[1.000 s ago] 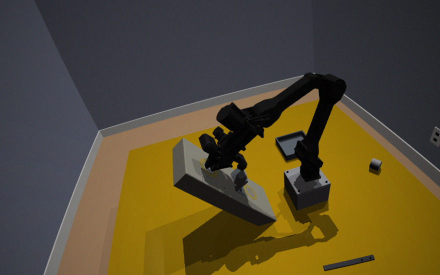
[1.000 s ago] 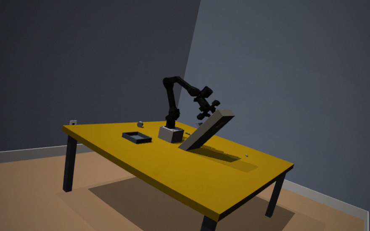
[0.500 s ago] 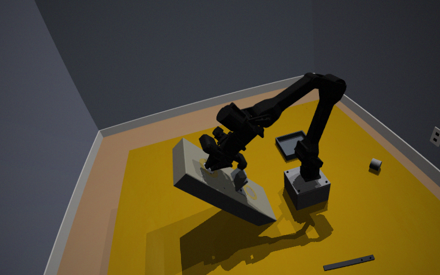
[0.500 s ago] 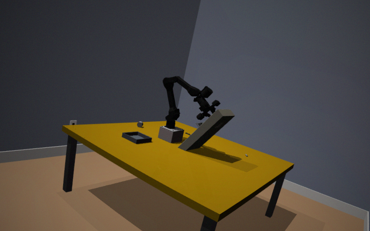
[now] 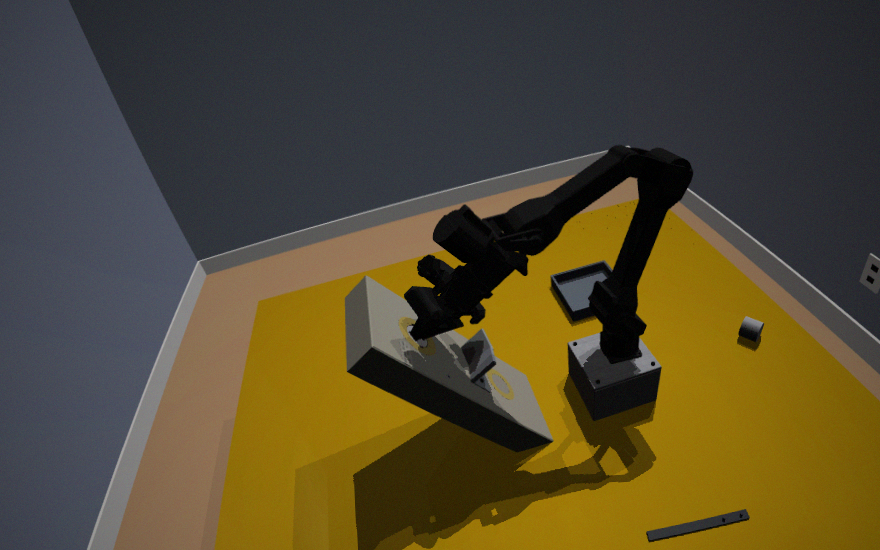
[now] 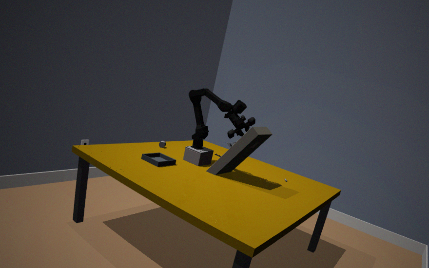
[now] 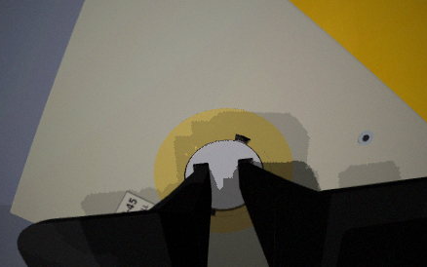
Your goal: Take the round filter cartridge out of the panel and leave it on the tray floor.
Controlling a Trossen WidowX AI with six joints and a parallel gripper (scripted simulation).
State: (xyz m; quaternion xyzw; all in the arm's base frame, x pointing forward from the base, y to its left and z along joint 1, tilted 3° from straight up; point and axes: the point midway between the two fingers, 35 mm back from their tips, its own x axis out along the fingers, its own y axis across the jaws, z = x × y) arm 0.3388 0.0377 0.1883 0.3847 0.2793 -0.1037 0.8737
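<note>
Now: the beige service panel 40 mm behind my gripper tip and 80 mm below it. The rest, counted from my gripper tip: dark tray 400 mm behind, 310 mm to the right, 250 mm below; round grey filter cartridge 10 mm ahead, 10 mm below.
</note>
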